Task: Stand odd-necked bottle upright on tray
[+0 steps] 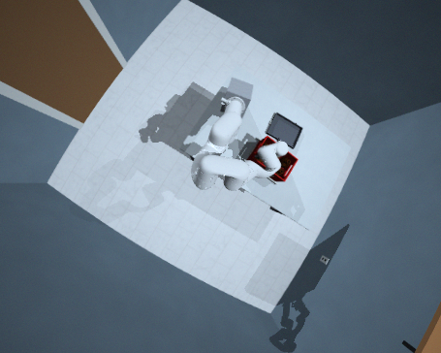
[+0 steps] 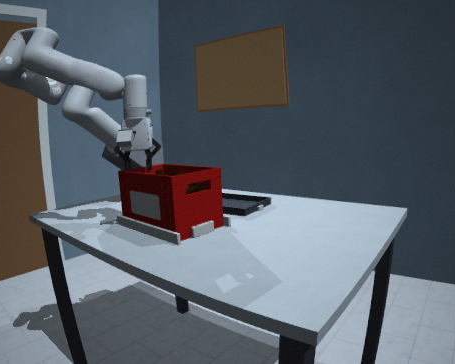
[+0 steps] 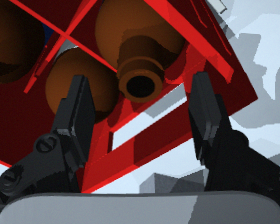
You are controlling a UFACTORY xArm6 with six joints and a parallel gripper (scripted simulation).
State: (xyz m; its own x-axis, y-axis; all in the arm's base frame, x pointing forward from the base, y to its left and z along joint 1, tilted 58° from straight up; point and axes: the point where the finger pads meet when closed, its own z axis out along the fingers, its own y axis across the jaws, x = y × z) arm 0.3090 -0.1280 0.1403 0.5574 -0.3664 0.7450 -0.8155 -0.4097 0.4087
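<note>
The glass bottle is 20 mm ahead of my hand, 80 mm to the left of it and 100 mm below it. The rest, counted from my hand: red crate (100 mm ahead, 30 mm to the left, 100 mm below); dark tray (140 mm ahead, 310 mm to the left, 170 mm below).
</note>
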